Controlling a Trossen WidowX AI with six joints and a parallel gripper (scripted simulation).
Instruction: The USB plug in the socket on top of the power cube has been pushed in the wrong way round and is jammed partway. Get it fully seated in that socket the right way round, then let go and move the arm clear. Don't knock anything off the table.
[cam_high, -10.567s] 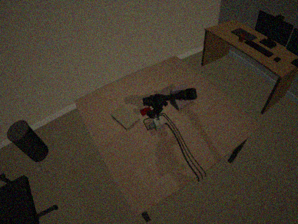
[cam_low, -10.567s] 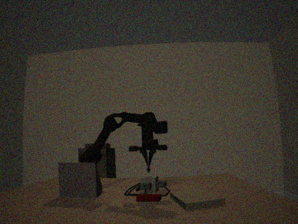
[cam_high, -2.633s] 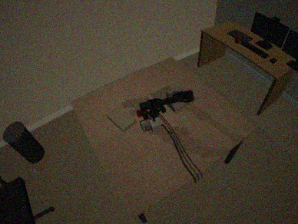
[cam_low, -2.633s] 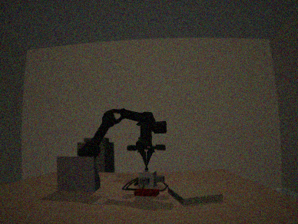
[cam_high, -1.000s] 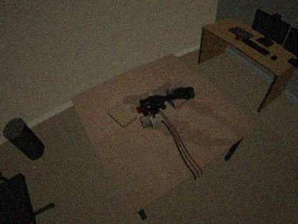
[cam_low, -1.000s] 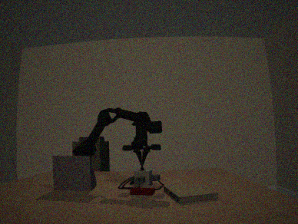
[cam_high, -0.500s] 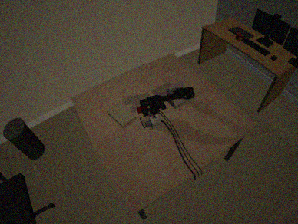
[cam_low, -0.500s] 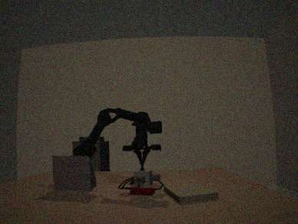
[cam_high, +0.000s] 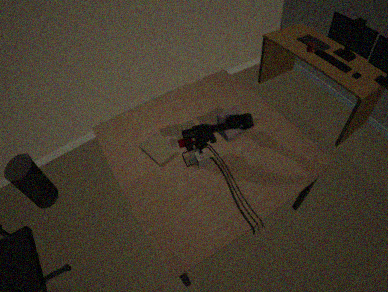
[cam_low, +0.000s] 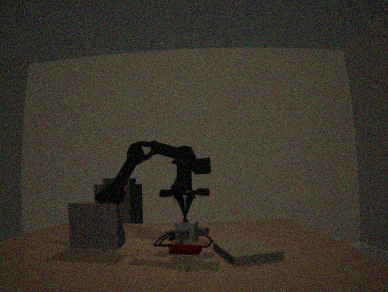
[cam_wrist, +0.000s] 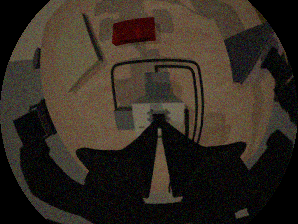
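Right now my gripper tip is 20 mm above the dark USB plug. The rest, counted from my gripper tip: red block 180 mm to the right, 100 mm below; flat pale slab 180 mm ahead, 240 mm to the right, 90 mm below.
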